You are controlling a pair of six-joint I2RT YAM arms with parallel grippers.
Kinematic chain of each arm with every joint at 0, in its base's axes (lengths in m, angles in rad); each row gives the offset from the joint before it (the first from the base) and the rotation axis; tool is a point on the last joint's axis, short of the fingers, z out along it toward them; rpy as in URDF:
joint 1: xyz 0 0 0.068 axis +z
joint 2: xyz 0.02 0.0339 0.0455 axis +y
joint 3: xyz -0.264 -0.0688 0 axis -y
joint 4: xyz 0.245 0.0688 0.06 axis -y
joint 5: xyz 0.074 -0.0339 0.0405 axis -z
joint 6: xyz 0.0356 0 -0.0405 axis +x
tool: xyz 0 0 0 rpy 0 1.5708 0
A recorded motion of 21 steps. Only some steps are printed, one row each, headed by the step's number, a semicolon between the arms.
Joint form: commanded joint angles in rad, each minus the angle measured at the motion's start. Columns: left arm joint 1, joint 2, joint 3, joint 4, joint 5, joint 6; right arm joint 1, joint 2, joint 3, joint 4, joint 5, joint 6.
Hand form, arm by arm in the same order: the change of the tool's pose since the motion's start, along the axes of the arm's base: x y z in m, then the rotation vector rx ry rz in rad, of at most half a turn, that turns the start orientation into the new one. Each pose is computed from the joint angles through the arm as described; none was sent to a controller.
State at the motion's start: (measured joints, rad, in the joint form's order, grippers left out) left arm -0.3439 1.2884 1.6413 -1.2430 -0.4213 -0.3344; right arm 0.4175 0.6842 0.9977 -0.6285 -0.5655 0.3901
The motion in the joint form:
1: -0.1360 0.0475 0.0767 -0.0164 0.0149 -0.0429; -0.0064 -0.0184 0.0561 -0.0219 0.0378 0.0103
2: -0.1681 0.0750 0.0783 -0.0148 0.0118 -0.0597; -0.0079 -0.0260 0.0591 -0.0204 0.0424 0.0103
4: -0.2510 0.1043 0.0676 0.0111 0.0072 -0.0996; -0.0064 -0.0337 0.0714 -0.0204 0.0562 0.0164
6: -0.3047 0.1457 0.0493 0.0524 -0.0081 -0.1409; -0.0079 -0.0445 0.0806 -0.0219 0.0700 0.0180
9: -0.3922 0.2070 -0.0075 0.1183 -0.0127 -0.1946; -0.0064 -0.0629 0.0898 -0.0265 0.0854 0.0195
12: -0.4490 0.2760 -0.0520 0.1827 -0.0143 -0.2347; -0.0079 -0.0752 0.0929 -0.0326 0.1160 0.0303
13: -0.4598 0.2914 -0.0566 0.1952 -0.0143 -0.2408; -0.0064 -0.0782 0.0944 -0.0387 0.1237 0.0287
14: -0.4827 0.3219 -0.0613 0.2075 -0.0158 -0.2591; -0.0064 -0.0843 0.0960 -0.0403 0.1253 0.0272
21: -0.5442 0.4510 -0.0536 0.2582 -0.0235 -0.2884; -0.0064 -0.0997 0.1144 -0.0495 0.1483 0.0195
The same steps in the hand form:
1: -0.0024 -0.0331 0.0100 -0.0454 -0.0130 -0.1151; -0.0094 -0.0063 0.0169 0.0169 -0.0442 -0.0451
2: 0.0021 -0.0441 0.0046 -0.0447 0.0065 -0.1328; -0.0115 -0.0075 0.0187 0.0208 -0.0557 -0.0511
4: 0.0025 -0.0682 -0.0033 -0.0621 0.0149 -0.1839; -0.0147 -0.0092 0.0230 0.0293 -0.0705 -0.0643
6: 0.0089 -0.0893 -0.0156 -0.0703 0.0219 -0.1981; -0.0182 -0.0114 0.0266 0.0348 -0.0874 -0.0795
9: 0.0128 -0.1244 -0.0439 -0.0733 0.0617 -0.2416; -0.0242 -0.0143 0.0303 0.0423 -0.1085 -0.0934
12: 0.0179 -0.1532 -0.0731 -0.0676 0.0993 -0.2652; -0.0271 -0.0168 0.0315 0.0460 -0.1115 -0.1269
13: 0.0188 -0.1590 -0.0784 -0.0665 0.1051 -0.2709; -0.0281 -0.0174 0.0315 0.0428 -0.1121 -0.1325
14: 0.0191 -0.1701 -0.0884 -0.0619 0.1216 -0.2778; -0.0300 -0.0182 0.0323 0.0444 -0.1189 -0.1338
21: 0.0247 -0.2085 -0.1255 -0.0253 0.1700 -0.3084; -0.0364 -0.0219 0.0376 0.0464 -0.1490 -0.1548

